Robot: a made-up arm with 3 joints. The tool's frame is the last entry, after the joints.
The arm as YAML. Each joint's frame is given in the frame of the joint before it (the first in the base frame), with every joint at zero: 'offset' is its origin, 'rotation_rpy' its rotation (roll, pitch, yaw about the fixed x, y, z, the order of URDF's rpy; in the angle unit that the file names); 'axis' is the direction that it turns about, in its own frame. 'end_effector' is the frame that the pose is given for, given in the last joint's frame.
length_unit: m
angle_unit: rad
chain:
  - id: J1
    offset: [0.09, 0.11, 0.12]
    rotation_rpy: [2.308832, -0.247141, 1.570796]
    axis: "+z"
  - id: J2
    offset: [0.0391, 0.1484, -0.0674]
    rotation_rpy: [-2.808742, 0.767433, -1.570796]
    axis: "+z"
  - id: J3
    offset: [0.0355, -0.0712, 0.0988]
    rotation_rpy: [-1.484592, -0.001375, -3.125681]
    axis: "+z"
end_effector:
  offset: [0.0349, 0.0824, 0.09]
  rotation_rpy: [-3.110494, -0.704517, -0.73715]
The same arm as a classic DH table. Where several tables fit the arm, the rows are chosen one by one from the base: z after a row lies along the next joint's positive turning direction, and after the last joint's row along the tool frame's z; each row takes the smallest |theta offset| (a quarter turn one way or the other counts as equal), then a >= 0, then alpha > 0; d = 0 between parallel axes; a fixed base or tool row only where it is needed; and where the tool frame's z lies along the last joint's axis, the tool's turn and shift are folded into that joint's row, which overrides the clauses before.
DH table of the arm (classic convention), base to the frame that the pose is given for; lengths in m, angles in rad. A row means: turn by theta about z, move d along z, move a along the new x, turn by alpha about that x. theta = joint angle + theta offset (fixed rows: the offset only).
base (fixed): d 0.2162, theta0 -1.3519, a -0.0878, alpha -2.2815
J1: d 0.2195, theta0 -0.1333, a 0.0311, alpha 2.3188
J2: d 0.2976, theta0 1.2603, a -0.0344, alpha -1.4846
J3: d 0.1321, theta0 0.8803, a 0.0858, alpha 2.4365
tool (fixed): d -0.0393, theta0 1.6074, a 0, alpha 0

